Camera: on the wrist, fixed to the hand. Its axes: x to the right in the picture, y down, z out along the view.
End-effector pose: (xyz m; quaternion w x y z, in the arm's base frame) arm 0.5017 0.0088 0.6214 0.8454 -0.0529 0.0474 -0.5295
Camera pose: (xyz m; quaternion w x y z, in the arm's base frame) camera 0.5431 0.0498 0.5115 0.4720 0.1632 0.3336 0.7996
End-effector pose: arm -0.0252 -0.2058 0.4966 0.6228 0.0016 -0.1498 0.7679
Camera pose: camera -0.0699 -0.2103 0.3806 0.6956 0.4079 -0.1506 -0.5720
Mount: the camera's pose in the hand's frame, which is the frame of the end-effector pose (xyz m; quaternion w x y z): -0.0162 0.0700 -0.1015 0.0172 0.0516 -0.3037 -0.9512
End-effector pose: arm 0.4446 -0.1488 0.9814 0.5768 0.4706 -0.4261 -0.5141
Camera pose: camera 0.5553 -0.1201 1.0303 0.6328 -0.2870 -0.2386 0.6784
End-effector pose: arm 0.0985 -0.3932 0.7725 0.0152 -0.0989 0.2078 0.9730
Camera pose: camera 0.1283 -0.4983 0.7131 0.9940 0.0969 -0.0449 0.0216
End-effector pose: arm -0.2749 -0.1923 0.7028 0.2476 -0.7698 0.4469 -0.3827
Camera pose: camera -0.3970 -0.2155 0.7055 0.1843 0.5418 0.8195 0.0314
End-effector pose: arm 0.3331 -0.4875 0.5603 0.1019 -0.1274 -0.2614 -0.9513
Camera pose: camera 0.3475 -0.5975 0.5042 0.9760 0.0372 0.2057 0.0611
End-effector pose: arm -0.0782 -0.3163 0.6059 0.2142 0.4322 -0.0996 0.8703
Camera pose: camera -0.1737 -0.3467 0.5323 0.7790 0.3775 0.3893 -0.3149
